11 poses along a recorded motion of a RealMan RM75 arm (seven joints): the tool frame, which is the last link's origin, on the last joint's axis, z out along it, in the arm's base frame.
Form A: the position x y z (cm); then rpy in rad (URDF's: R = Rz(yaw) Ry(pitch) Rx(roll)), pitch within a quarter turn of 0, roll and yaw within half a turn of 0.
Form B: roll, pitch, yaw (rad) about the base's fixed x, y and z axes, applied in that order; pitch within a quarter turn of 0, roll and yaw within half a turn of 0; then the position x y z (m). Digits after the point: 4 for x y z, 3 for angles.
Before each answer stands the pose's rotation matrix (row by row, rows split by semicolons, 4 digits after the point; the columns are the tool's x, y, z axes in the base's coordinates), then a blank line. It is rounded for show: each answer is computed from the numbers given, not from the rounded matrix.
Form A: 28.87 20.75 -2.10 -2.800 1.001 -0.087
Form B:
0.5374 -0.3629 -0.7613; -0.0469 -0.9142 0.4027; -0.8420 -0.1807 -0.5083

-2.800 1.001 -0.087 0.2887 0.2075 -0.0210
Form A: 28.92 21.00 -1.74 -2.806 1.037 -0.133
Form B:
0.5043 -0.4062 -0.7620; -0.0675 -0.8983 0.4342; -0.8609 -0.1676 -0.4804

-2.806 1.037 -0.133 0.2892 0.2100 -0.0174
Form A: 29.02 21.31 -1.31 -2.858 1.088 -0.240
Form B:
0.4510 -0.4689 -0.7594; -0.1104 -0.8736 0.4739; -0.8857 -0.1299 -0.4457

-2.858 1.088 -0.240 0.2902 0.2131 -0.0131
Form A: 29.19 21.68 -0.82 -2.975 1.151 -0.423
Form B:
0.3717 -0.5429 -0.7531; -0.1673 -0.8371 0.5209; -0.9132 -0.0676 -0.4019

-2.975 1.151 -0.423 0.2919 0.2168 -0.0082
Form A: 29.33 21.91 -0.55 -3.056 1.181 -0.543
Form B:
0.3253 -0.5825 -0.7449; -0.1963 -0.8122 0.5494; -0.9250 -0.0325 -0.3786

-3.056 1.181 -0.543 0.2933 0.2191 -0.0055
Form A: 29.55 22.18 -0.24 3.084 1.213 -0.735
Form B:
0.2598 -0.6295 -0.7323; -0.2348 -0.7768 0.5844; -0.9367 0.0202 -0.3496

3.084 1.213 -0.735 0.2955 0.2218 -0.0024
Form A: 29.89 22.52 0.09 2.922 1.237 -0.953
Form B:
0.1898 -0.6764 -0.7117; -0.2671 -0.7331 0.6255; -0.9448 0.0714 -0.3198

2.922 1.237 -0.953 0.2989 0.2252 0.0009
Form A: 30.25 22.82 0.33 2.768 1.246 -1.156
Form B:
0.1286 -0.7127 -0.6896; -0.2921 -0.6918 0.6604; -0.9477 0.1165 -0.2971

2.768 1.246 -1.156 0.3025 0.2282 0.0033
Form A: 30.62 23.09 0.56 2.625 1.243 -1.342
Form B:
0.0730 -0.7408 -0.6678; -0.3136 -0.6526 0.6897; -0.9468 0.1590 -0.2799

2.625 1.243 -1.342 0.3062 0.2309 0.0056
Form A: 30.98 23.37 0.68 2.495 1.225 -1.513
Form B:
0.0196 -0.7641 -0.6448; -0.3384 -0.6120 0.7148; -0.9408 0.2042 -0.2705

2.495 1.225 -1.513 0.3098 0.2337 0.0068
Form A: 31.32 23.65 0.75 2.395 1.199 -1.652
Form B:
-0.0295 -0.7829 -0.6214; -0.3621 -0.5711 0.7367; -0.9317 0.2467 -0.2667

2.395 1.199 -1.652 0.3132 0.2365 0.0075
